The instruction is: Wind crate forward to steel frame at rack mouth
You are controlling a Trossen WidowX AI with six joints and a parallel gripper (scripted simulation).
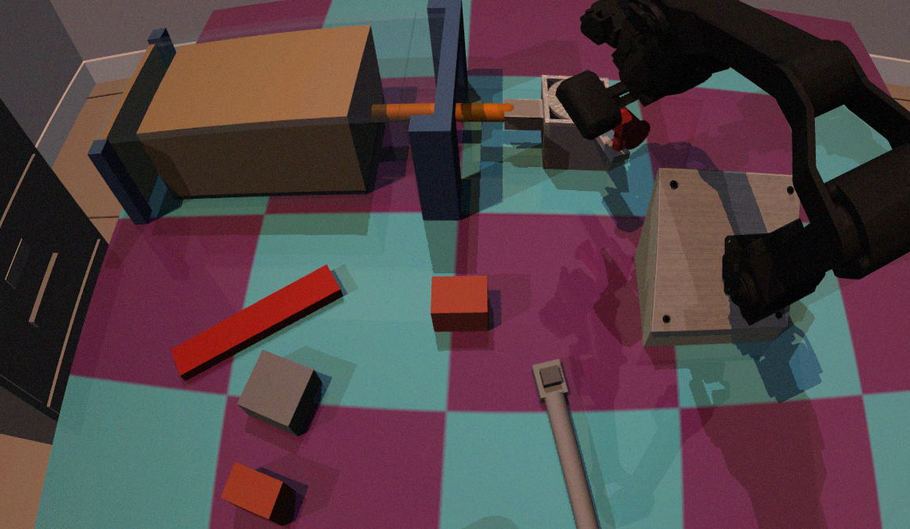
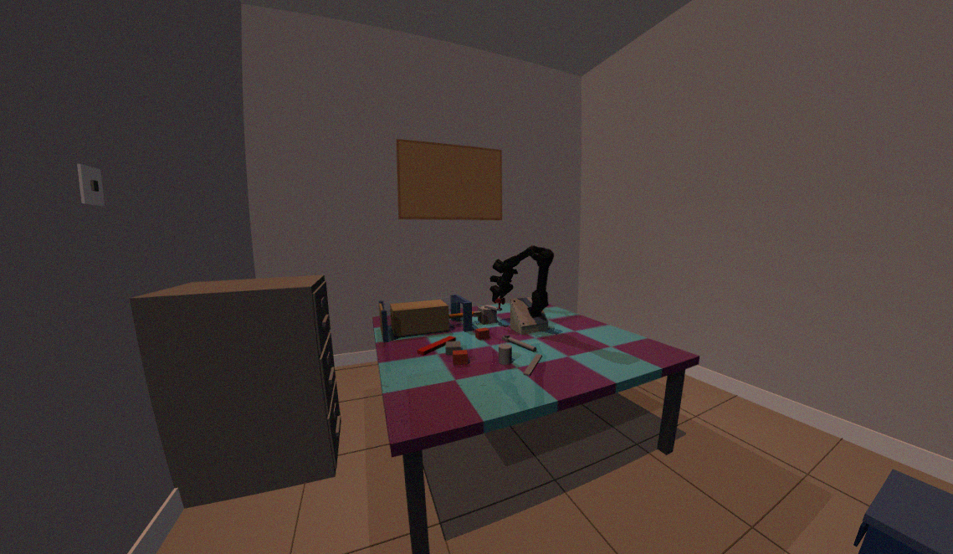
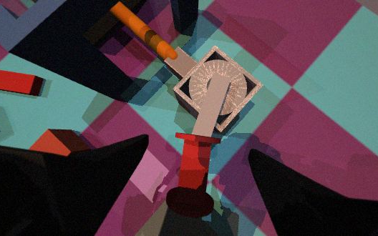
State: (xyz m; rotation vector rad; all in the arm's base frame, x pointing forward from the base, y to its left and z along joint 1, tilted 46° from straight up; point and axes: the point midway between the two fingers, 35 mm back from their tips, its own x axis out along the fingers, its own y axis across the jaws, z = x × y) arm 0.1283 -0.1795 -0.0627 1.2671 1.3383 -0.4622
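Now: the red knob 20 mm to the left of my gripper tip, 20 mm below it and 10 mm behind it. From my gripper tip the other things lie so: grey crank handle (50 mm below, 20 mm to the right); then blue steel frame (180 mm ahead, 90 mm to the right, 40 mm below); then grey winch (120 mm below, 90 mm to the right, 10 mm ahead).
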